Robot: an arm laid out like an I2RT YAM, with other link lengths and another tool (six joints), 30 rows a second.
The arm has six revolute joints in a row. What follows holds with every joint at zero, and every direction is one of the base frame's.
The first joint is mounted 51 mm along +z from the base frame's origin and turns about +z.
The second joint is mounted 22.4 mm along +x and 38 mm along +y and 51 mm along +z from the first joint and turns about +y.
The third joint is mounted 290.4 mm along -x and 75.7 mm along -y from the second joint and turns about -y.
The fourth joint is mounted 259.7 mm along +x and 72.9 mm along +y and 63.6 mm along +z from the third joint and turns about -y.
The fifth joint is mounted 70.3 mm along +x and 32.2 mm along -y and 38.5 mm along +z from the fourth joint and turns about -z.
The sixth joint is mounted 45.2 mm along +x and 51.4 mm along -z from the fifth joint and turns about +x.
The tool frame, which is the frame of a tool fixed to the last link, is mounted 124 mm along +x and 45 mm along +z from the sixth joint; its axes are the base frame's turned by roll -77.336, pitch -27.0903 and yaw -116.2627 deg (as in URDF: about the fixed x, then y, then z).
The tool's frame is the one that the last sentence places.
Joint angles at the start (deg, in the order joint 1, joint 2, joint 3, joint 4, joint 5, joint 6):
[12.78 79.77 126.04 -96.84 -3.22 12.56]
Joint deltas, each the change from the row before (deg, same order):
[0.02 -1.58 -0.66 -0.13 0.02 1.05]
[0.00 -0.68 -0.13 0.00 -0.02 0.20]
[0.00 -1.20 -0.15 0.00 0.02 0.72]
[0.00 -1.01 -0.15 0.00 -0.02 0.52]
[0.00 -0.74 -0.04 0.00 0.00 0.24]
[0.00 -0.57 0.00 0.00 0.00 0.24]
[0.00 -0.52 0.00 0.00 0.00 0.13]
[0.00 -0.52 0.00 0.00 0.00 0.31]
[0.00 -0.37 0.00 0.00 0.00 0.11]
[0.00 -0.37 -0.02 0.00 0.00 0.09]
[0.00 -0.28 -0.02 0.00 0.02 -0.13]
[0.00 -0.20 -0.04 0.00 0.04 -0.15]
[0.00 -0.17 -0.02 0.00 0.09 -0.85]
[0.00 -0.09 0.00 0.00 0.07 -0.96]
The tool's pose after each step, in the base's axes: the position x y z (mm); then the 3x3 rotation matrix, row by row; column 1 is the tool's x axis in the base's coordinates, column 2 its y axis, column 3 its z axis. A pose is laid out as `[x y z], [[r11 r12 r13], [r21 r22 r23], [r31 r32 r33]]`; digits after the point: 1 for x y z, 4 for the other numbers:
[264.0 61.9 456.8], [[0.1733 -0.6444 0.7448], [-0.8874 -0.4302 -0.1657], [0.4272 -0.6322 -0.6464]]
[260.1 60.9 459.0], [[0.1674 -0.6399 0.7500], [-0.8898 -0.4257 -0.1646], [0.4246 -0.6397 -0.6407]]
[253.0 58.7 463.1], [[0.1523 -0.6340 0.7582], [-0.8962 -0.4120 -0.1644], [0.4166 -0.6544 -0.6310]]
[247.0 57.0 466.4], [[0.1413 -0.6282 0.7651], [-0.9011 -0.4017 -0.1635], [0.4100 -0.6663 -0.6228]]
[242.4 55.8 469.1], [[0.1340 -0.6220 0.7714], [-0.9037 -0.3961 -0.1624], [0.4066 -0.6754 -0.6152]]
[238.9 54.8 471.2], [[0.1277 -0.6172 0.7763], [-0.9061 -0.3909 -0.1617], [0.4033 -0.6828 -0.6092]]
[235.6 53.9 473.2], [[0.1228 -0.6121 0.7812], [-0.9077 -0.3875 -0.1609], [0.4011 -0.6893 -0.6032]]
[232.3 52.9 475.1], [[0.1163 -0.6083 0.7852], [-0.9105 -0.3812 -0.1605], [0.3969 -0.6962 -0.5981]]
[230.0 52.3 476.5], [[0.1127 -0.6047 0.7885], [-0.9117 -0.3785 -0.1599], [0.3951 -0.7008 -0.5939]]
[227.7 51.7 477.8], [[0.1095 -0.6011 0.7916], [-0.9128 -0.3761 -0.1594], [0.3935 -0.7051 -0.5899]]
[225.9 51.4 478.7], [[0.1087 -0.5971 0.7948], [-0.9123 -0.3775 -0.1588], [0.3948 -0.7078 -0.5858]]
[224.7 51.1 479.3], [[0.1086 -0.5942 0.7969], [-0.9115 -0.3794 -0.1587], [0.3967 -0.7092 -0.5828]]
[223.7 51.2 479.9], [[0.1145 -0.5865 0.8018], [-0.9062 -0.3924 -0.1576], [0.4071 -0.7086 -0.5764]]
[223.1 51.6 480.4], [[0.1220 -0.5785 0.8065], [-0.8999 -0.4072 -0.1560], [0.4186 -0.7068 -0.5703]]

